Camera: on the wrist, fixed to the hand. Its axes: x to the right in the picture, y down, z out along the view.
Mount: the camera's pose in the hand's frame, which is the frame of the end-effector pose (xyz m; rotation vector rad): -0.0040 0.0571 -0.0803 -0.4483 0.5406 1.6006
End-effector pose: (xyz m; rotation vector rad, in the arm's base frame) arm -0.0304 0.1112 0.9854 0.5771 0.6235 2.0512
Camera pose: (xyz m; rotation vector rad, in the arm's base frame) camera -0.1126 0.0637 0.9589 -0.1119 0.1569 -2.5045
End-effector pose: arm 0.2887 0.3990 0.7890 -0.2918 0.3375 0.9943
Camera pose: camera 0.2265 0.3941 0.7127 -0.7370 0.8908 2.5915
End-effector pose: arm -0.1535 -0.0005 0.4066 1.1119 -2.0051 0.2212
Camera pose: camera -0.1507 0.0761 0.4687 -0.9200 -1.8112 0.7097
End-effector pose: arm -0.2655 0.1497 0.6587 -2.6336 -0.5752 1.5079
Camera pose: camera -0.1831 0.1062 0.6910 1.9755 -0.9630 -0.2300
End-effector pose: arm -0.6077 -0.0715 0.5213 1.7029 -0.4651 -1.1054
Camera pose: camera -0.5313 -0.0492 0.5795 0.6934 -0.8685 0.4033
